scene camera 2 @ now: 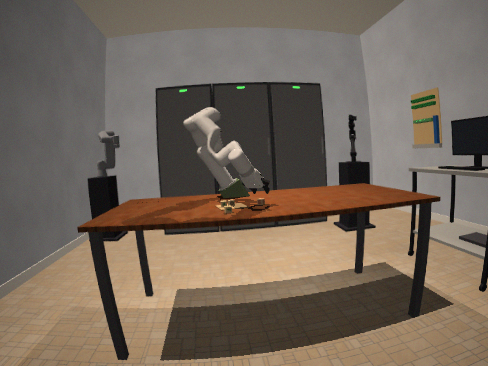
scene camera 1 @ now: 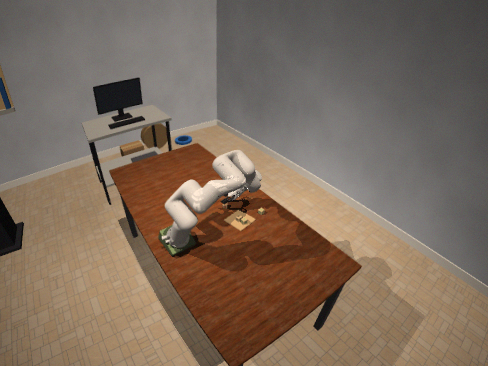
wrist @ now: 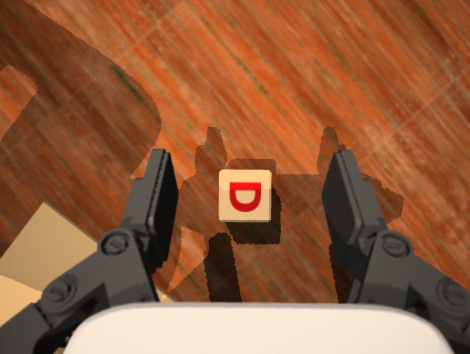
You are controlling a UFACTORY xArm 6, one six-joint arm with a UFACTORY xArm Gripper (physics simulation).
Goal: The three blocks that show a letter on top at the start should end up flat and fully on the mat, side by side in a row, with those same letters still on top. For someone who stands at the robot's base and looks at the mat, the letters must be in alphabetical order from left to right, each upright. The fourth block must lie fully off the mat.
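A cream block with a red D on top lies flat on the table, off the mat. In the wrist view the D is turned a quarter turn. My gripper is open above this block, with one finger to each side and nothing between them. The tan mat bears two blocks close together, one block beside another block. A further block lies off the mat, on the side away from the base. Their letters are too small to read.
The brown table carries the arm's green base plate near one long edge. A desk with a monitor stands beyond the table's end. The arm's shadows fall across the table and part of the mat.
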